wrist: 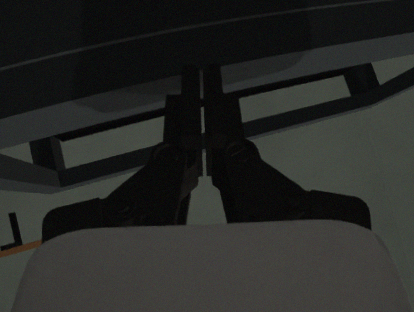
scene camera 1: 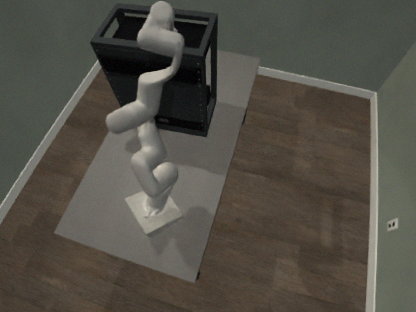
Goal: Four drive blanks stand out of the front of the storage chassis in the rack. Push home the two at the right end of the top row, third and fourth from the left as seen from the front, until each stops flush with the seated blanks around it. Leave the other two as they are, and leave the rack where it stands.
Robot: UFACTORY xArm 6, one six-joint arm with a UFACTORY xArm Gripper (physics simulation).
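Pixels of known places: gripper, between the fingertips: (wrist: 201, 89); arm's base, origin of its link: (scene camera 1: 154, 205).
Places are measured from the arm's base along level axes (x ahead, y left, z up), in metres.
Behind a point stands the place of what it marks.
Observation:
The black rack (scene camera 1: 211, 47) @[x 0.743, y -0.137, z 0.383 m] (wrist: 300, 114) @[x 0.746, y 0.195, z 0.534 m] stands at the far end of the grey table in the scene view. Its upper front is partly behind the arm. The chassis and the four drive blanks cannot be made out in either view. In the wrist view my gripper (wrist: 201, 89) @[x 0.502, y 0.013, z 0.551 m] is shut and empty, its two dark fingers side by side with a thin gap between them. The fingertips overlap the dark front edge of the rack's top; how far they are from it cannot be told. In the scene view the gripper is hidden behind the arm.
The white arm (scene camera 1: 150, 95) @[x 0.217, y -0.039, z 0.594 m] rises from a pale base plate (scene camera 1: 165, 221) @[x -0.065, y -0.075, z 0.000 m] on the grey table (scene camera 1: 100, 200) @[x -0.018, y 0.327, z -0.075 m] and leans over the rack's front. A wall stands behind the rack. In the wrist view an orange strip (wrist: 20, 248) and a small black bracket shape (wrist: 15, 227) show at the left.

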